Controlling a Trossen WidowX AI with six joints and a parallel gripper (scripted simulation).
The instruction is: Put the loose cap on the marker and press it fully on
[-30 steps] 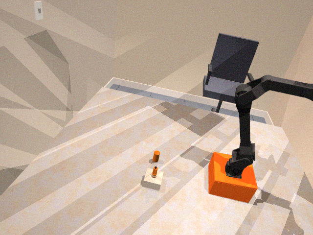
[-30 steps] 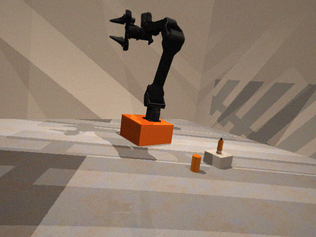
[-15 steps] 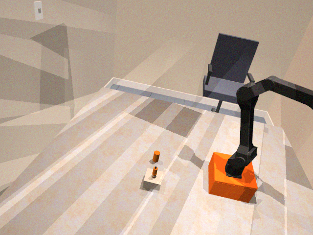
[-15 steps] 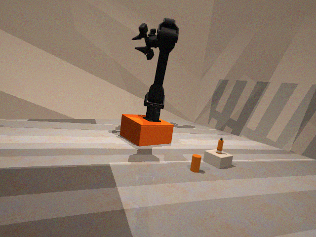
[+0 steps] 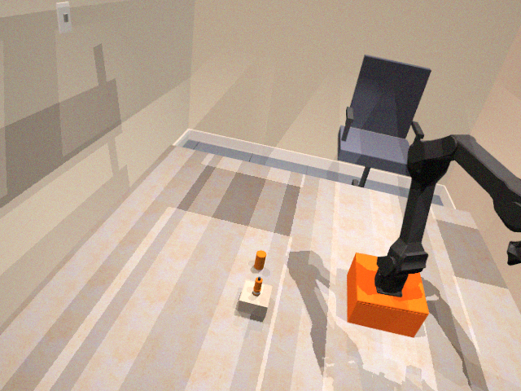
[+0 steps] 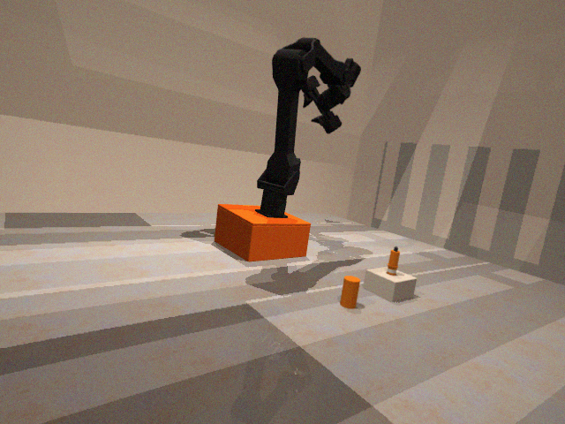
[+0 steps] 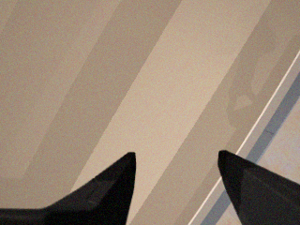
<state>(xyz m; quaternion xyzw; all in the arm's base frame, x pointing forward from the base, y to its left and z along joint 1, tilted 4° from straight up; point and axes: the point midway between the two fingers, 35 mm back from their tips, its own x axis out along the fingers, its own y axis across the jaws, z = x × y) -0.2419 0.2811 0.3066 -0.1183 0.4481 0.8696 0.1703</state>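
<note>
My gripper tip is 590 mm short of the orange cap, 370 mm above it and 350 mm to the left of it. Round my gripper tip: pale holder block (580 mm ahead, 380 mm below, 220 mm to the right).
</note>
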